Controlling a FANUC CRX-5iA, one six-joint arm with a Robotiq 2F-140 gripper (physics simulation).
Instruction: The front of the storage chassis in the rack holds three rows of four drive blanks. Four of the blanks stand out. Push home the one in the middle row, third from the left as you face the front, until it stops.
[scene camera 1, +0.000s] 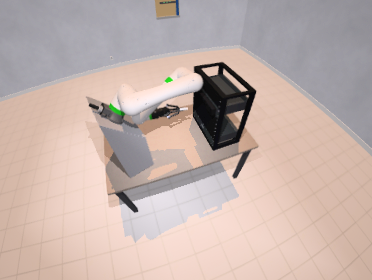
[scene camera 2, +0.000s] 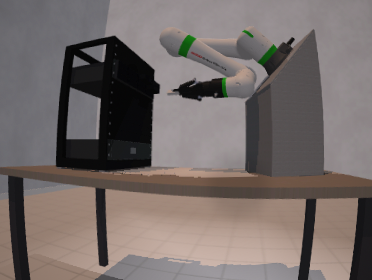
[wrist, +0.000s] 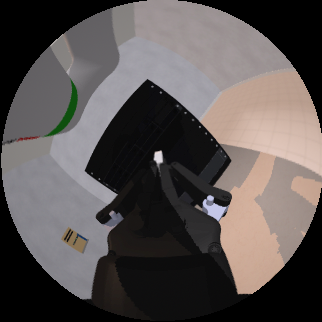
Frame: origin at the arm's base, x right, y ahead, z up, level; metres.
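Seen in the pictures: gripper, fingertip midpoint: (scene camera 1: 187, 108) (scene camera 2: 168, 92) (wrist: 159, 156); arm's base at its link origin: (scene camera 1: 112, 117) (scene camera 2: 278, 65).
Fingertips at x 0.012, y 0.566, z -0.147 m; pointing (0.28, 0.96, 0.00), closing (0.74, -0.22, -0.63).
Offsets run from my fingertips to a thing's top centre. "spot": to the spot under its first point.
The black rack (scene camera 1: 237, 77) (scene camera 2: 103, 110) stands on the table. The storage chassis @(spot: dx +0.030, dy +0.114, dz +0.078 m) (wrist: 140, 132) shows in the wrist view as a very dark front with faint grid lines, tilted in the picture. Its single blanks are too dark to tell apart, so the third one of the middle row cannot be made out. In scene camera 2 a dark block @(spot: dx +0.145, dy +0.100, dz +0.065 m) (scene camera 2: 156, 88) stands out from the rack's front. My gripper (scene camera 1: 184, 109) (scene camera 2: 172, 92) (wrist: 159, 156) is shut and empty, its pale fingertips pointing at the rack front. In scene camera 2 a gap separates them from the dark block.
A lower unit (scene camera 2: 125, 150) with a pale label sits at the rack's bottom. The grey slanted pedestal (scene camera 1: 125, 150) (scene camera 2: 295, 125) carries the arm (scene camera 1: 160, 94) (scene camera 2: 212, 62), at the table's (scene camera 1: 119, 184) (scene camera 2: 225, 190) other end. A tan panel (scene camera 1: 166, 9) (wrist: 74, 241) hangs on the wall.
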